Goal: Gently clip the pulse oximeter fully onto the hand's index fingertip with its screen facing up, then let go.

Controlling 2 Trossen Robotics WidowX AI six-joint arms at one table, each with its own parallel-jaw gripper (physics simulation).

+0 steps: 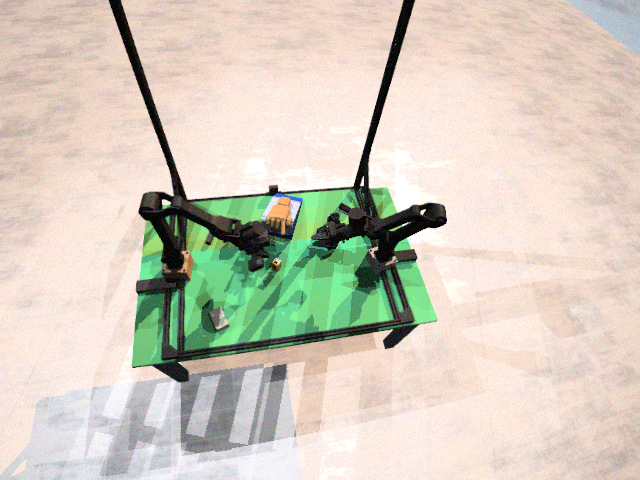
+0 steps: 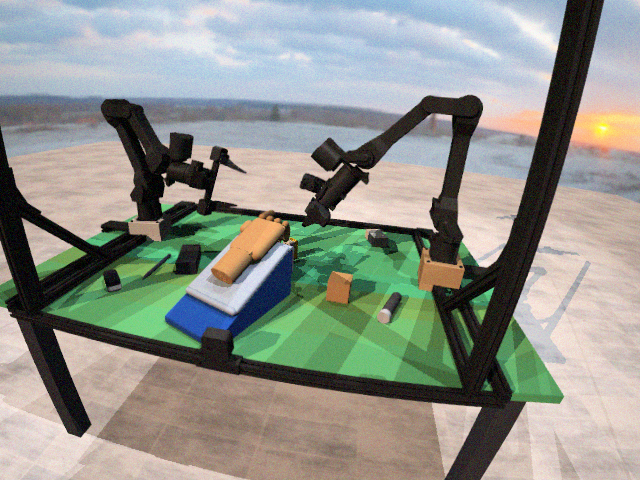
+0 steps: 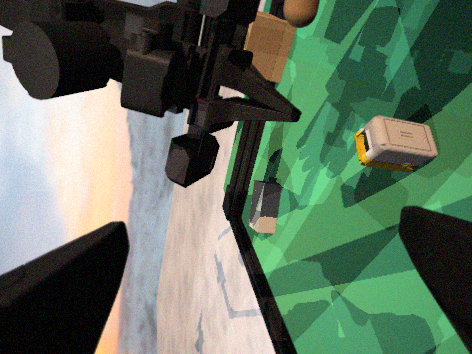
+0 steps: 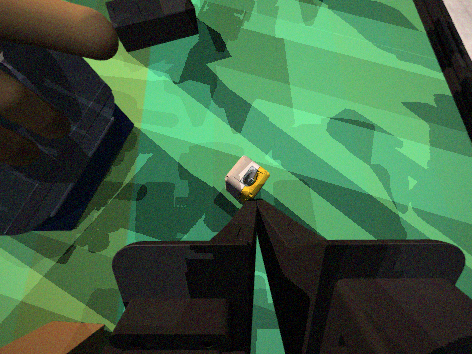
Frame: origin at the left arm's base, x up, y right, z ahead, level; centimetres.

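Seen in the pictures: left gripper, fingertip midpoint: (image 1: 311, 241) (image 2: 241, 189) (image 3: 264, 227); right gripper, fingertip midpoint: (image 1: 268, 256) (image 2: 303, 225) (image 3: 299, 117) (image 4: 254, 205); left arm's base, link origin: (image 1: 383, 255) (image 2: 149, 217); right arm's base, link origin: (image 1: 175, 261) (image 2: 442, 257) (image 3: 240, 39).
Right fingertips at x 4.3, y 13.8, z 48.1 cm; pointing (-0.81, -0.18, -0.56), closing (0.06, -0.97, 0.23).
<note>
Offsets run from my right fingertips to a thing's top centre. Level surfaces: height alone.
The pulse oximeter @(dz -3.1, dx -4.5, dy -0.9 cm) (image 1: 275, 264) (image 2: 293, 244) (image 3: 389, 144) (image 4: 246, 179), white with a yellow edge, lies on the green table @(dx -10.2 cm) (image 1: 318, 305) in front of the hand's fingers. The tan hand (image 1: 280, 216) (image 2: 253, 243) rests on a blue wedge pad (image 1: 296, 214) (image 2: 237, 305). Its index fingertip (image 4: 87, 35) is bare. My right gripper (image 1: 256, 261) (image 2: 308, 221) (image 4: 254, 205) (image 3: 299, 117) is shut and empty, with its tips right beside the oximeter. My left gripper (image 1: 318, 235) (image 2: 228, 188) is wide open and empty, held high at the table's side, away from the hand.
A tan cube @(dz +8.3, dx -5.2, dy +18.6 cm) (image 2: 339, 287) and a grey cylinder @(dz +19.0, dx -7.5, dy +24.7 cm) (image 2: 390, 308) lie near the pad. A grey block @(dz +25.5, dx -7.2, dy -15.4 cm) (image 1: 218, 318) (image 2: 377, 236) (image 3: 264, 207) sits near the table's edge. A black box @(dz -29.9, dx -6.7, dy +5.5 cm) (image 2: 189, 258) (image 4: 150, 21), a pen @(dz -37.9, dx -9.2, dy +8.2 cm) (image 2: 156, 267) and a small black piece @(dz -44.9, dx -7.0, dy +18.2 cm) (image 2: 112, 280) lie beyond the hand.
</note>
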